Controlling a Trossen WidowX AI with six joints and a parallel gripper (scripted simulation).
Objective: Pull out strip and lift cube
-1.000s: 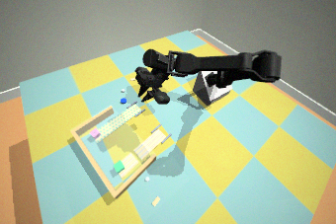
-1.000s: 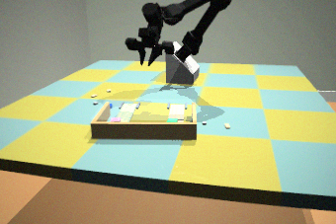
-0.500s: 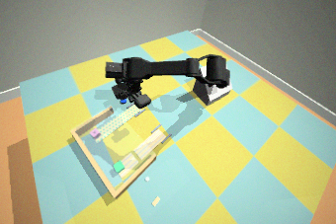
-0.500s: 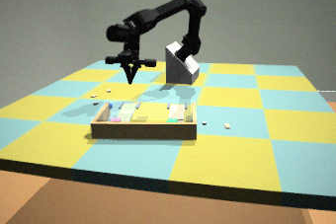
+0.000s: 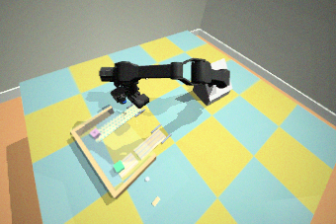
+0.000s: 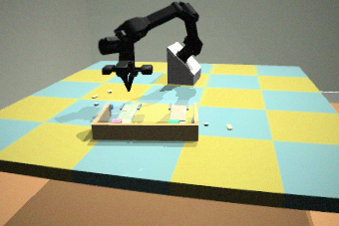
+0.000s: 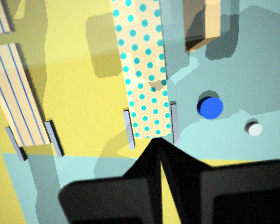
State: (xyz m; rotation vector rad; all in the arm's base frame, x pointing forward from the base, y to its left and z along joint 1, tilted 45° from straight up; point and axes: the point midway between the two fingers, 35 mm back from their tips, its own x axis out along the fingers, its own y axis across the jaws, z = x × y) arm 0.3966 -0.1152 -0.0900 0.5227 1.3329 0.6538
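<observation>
My gripper tip is now 2 cm short of the blue object, 8 cm to the left of it and 6 cm above it.
</observation>
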